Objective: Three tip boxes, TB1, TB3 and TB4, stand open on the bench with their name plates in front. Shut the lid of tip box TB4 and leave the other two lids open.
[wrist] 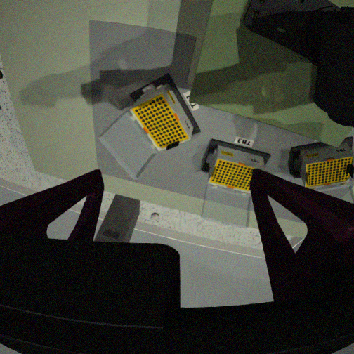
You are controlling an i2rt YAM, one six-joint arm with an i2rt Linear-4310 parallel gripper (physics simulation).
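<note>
My gripper [176, 177] is open, with nothing between its fingertips, above the front part of the bench. Tip box TB1 [162, 122] stands turned at an angle at centre left, its yellow rack showing and its clear lid [127, 145] folded back towards the lower left. Tip box TB3 [231, 174] stands right of centre behind its name plate [244, 141]; its clear lid [225, 206] lies open towards the bench edge, and the right fingertip overlaps the box's right side in view. The third box, TB4 [327, 171], is at the right edge, open and partly cut off; its name plate cannot be read.
A grey mat [142, 47] lies under the boxes. A black arm part [295, 37] fills the upper right corner. A dark grey strip [121, 215] shows near the left finger, by the speckled bench edge [175, 220]. Shadows fall across the upper left.
</note>
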